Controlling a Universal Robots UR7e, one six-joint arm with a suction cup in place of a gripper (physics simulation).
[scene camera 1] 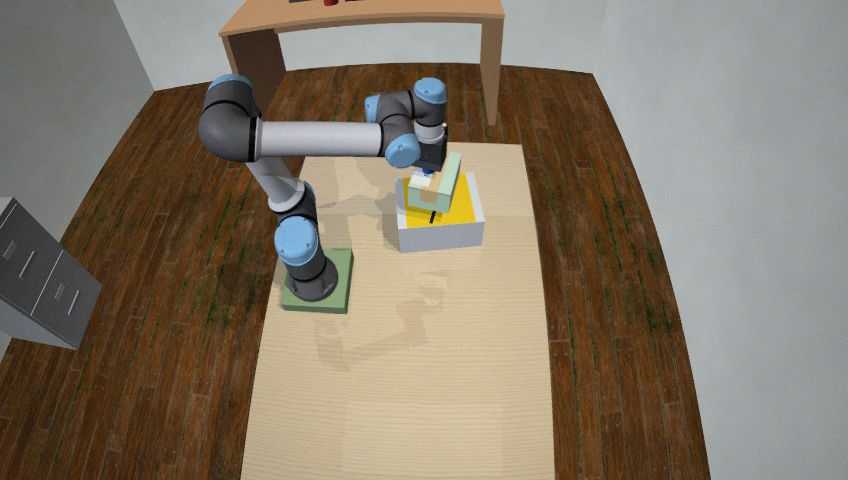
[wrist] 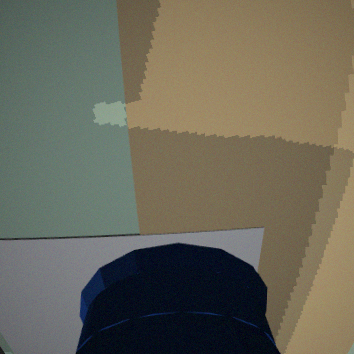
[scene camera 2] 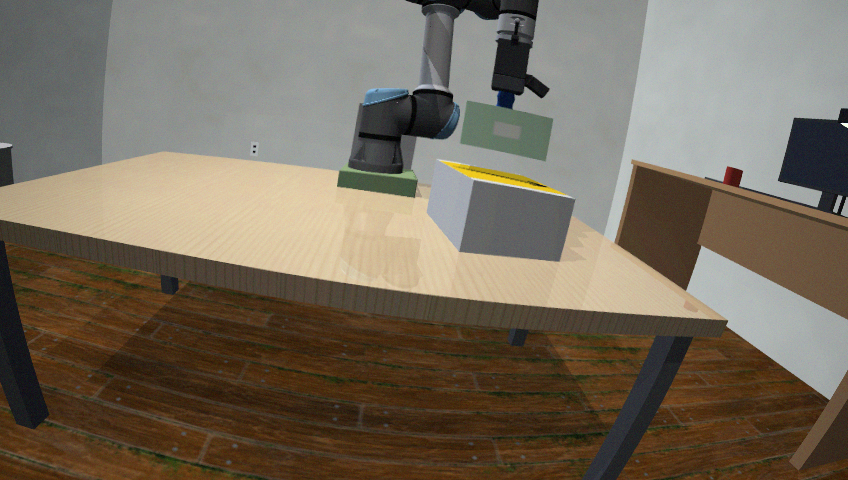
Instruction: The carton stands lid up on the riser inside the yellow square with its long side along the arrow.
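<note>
The suction cup, dark blue, is on the top of the pale green carton, on its whitish label. The carton hangs from it, tan strip and label up. It is over the grey-white riser, with a gap below it in scene camera 2. The yellow square lies on the riser's top, partly hidden by the carton in scene camera 1. The black arrow shows in part; the carton's long side looks roughly parallel to it.
The riser stands on the wooden table. The arm's green base plate is to the riser's left in scene camera 1. A brown desk stands beyond the table's far end.
</note>
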